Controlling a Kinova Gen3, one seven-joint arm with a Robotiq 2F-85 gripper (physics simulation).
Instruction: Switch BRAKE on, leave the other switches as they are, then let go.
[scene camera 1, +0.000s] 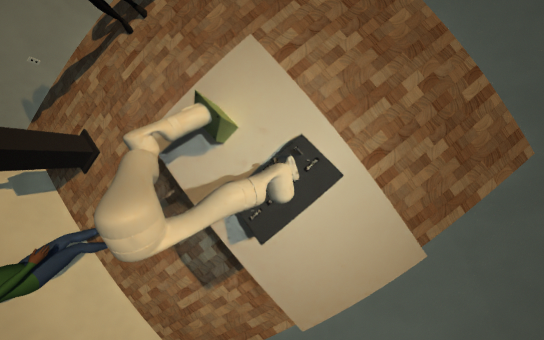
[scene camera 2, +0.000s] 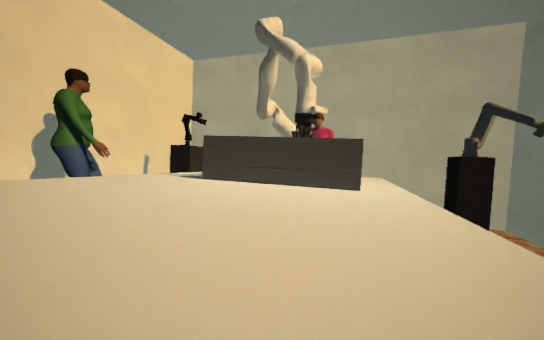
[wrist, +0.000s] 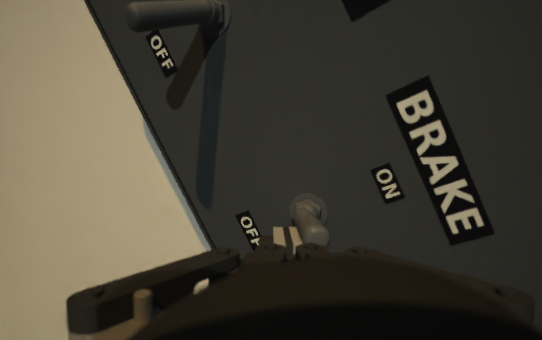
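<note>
The dark switch panel lies on the white table. In the wrist view the BRAKE label is at the right, with its ON mark and partly covered OFF mark. The BRAKE lever stands near upright between the two marks, its tip towards the camera. My gripper is shut and empty. Its fingertips are on the lever's OFF side, close against it; contact is unclear. In scene camera 1 the arm hides the fingertips.
A neighbouring lever leans towards its OFF mark. The PUMP label shows beyond the wrist, and another label near the panel's other end. A green wedge-shaped block stands at the arm's base on the table.
</note>
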